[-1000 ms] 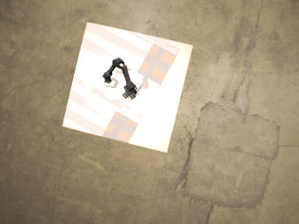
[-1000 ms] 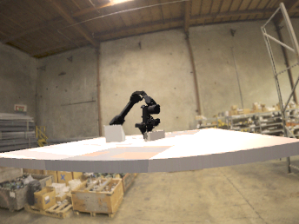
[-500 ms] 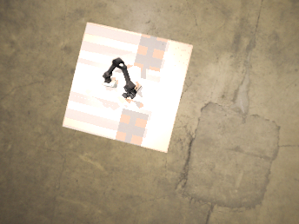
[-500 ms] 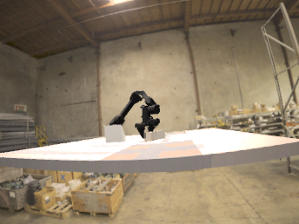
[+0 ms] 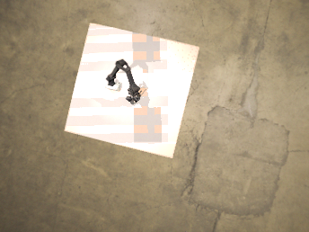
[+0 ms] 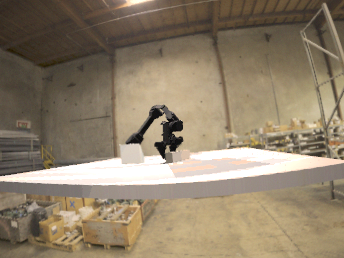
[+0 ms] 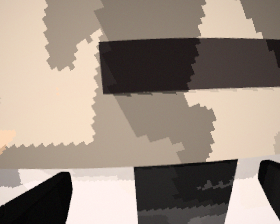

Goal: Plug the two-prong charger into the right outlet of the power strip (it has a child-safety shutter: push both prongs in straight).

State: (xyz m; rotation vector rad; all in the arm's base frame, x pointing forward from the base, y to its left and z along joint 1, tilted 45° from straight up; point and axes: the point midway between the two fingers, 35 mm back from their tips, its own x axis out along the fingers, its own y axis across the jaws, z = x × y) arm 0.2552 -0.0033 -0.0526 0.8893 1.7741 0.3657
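The two-prong charger lies 20 mm ahead of my gripper tip, 10 mm to the right of it and 10 mm above it.
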